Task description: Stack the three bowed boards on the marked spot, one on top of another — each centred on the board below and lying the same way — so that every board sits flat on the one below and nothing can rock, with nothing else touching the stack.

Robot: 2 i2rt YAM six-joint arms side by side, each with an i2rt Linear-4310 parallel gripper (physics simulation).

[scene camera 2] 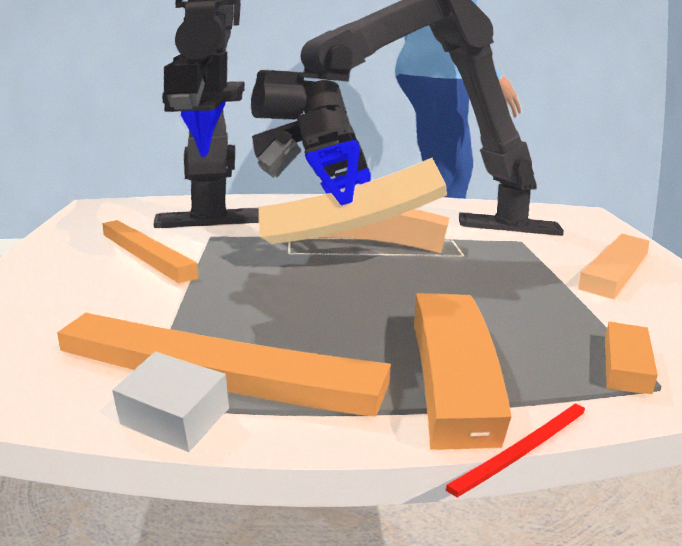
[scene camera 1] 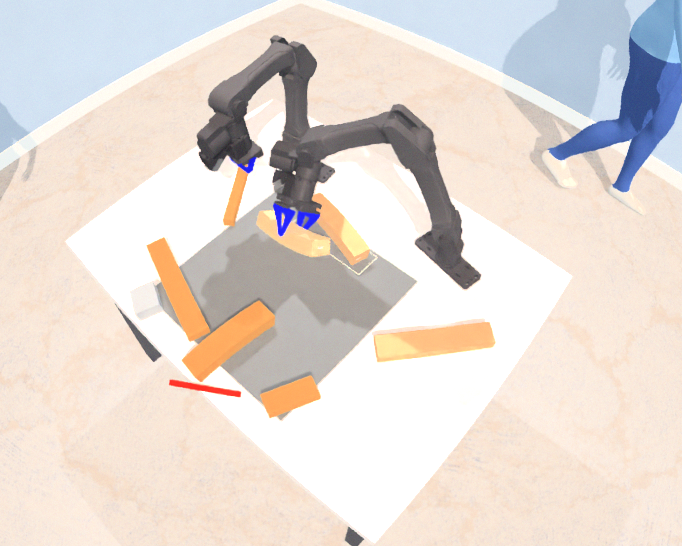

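Pixels of known places: left gripper, between the fingertips: [scene camera 2: 351, 213] [scene camera 1: 289, 236]; right gripper, between the fingertips: [scene camera 2: 204, 155] [scene camera 1: 249, 171]; left arm's base, origin of its link: [scene camera 2: 511, 226] [scene camera 1: 447, 260]; right arm's base, origin of its link: [scene camera 2: 208, 220].
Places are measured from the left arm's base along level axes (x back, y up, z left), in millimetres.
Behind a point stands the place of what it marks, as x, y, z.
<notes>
My left gripper [scene camera 1: 293, 228] {-323, 84, -262} [scene camera 2: 348, 196] {-323, 84, -262} is shut on a pale bowed board [scene camera 1: 310, 243] {-326, 153, -166} [scene camera 2: 392, 190] {-339, 120, -211}, held tilted above the mat, its right end higher in scene camera 2. A second bowed board [scene camera 1: 342, 230] {-191, 58, -214} [scene camera 2: 418, 228] {-215, 40, -175} is behind it, at the marked outline [scene camera 1: 344, 266] {-235, 6, -149} [scene camera 2: 375, 254]. Its right end is low and its underside slopes up leftward; its other end is hidden, and contact between the two boards is unclear. A curved orange board [scene camera 1: 230, 340] {-593, 49, -121} [scene camera 2: 460, 364] {-645, 46, -136} lies across the mat's front edge. My right gripper [scene camera 1: 248, 169] {-307, 152, -465} [scene camera 2: 204, 153] {-307, 152, -465} is shut and empty, raised at the left.
A long board [scene camera 1: 177, 290] {-626, 27, -338} [scene camera 2: 227, 358] {-633, 27, -336} lies beside a grey block [scene camera 1: 146, 299] {-709, 40, -355} [scene camera 2: 170, 386] {-716, 40, -361}. A thin board [scene camera 1: 235, 199] {-341, 26, -515} [scene camera 2: 149, 250] {-346, 25, -537}, a short block [scene camera 1: 290, 395] {-558, 28, 64} [scene camera 2: 630, 355] {-580, 28, 54}, another board [scene camera 1: 435, 341] {-212, 26, 163} [scene camera 2: 611, 264] {-267, 26, 125} and a red stick [scene camera 1: 204, 388] {-705, 6, -75} [scene camera 2: 514, 450] {-716, 6, -88} lie around the grey mat [scene camera 1: 341, 346] {-385, 6, 27} [scene camera 2: 341, 307] {-444, 6, -257}.
</notes>
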